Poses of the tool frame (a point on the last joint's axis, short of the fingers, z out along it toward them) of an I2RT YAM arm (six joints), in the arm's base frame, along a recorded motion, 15 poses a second.
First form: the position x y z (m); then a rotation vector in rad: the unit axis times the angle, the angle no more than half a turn.
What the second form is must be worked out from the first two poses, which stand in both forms.
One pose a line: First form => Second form
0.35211 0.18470 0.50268 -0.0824 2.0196 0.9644 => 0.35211 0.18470 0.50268 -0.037 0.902 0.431 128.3
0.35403 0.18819 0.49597 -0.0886 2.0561 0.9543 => 0.35403 0.18819 0.49597 -0.039 0.906 0.421 130.0
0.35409 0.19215 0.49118 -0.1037 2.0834 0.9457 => 0.35409 0.19215 0.49118 -0.045 0.910 0.413 131.2
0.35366 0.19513 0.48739 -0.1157 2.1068 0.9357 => 0.35366 0.19513 0.48739 -0.050 0.913 0.405 132.2
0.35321 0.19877 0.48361 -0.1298 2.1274 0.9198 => 0.35321 0.19877 0.48361 -0.056 0.916 0.396 133.0
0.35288 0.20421 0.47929 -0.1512 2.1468 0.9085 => 0.35288 0.20421 0.47929 -0.065 0.919 0.389 133.8
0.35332 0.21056 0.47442 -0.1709 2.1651 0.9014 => 0.35332 0.21056 0.47442 -0.073 0.921 0.383 134.7
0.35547 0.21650 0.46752 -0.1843 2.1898 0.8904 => 0.35547 0.21650 0.46752 -0.078 0.924 0.376 135.9
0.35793 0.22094 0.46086 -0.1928 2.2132 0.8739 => 0.35793 0.22094 0.46086 -0.081 0.927 0.366 136.8
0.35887 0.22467 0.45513 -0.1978 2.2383 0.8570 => 0.35887 0.22467 0.45513 -0.082 0.931 0.356 137.8
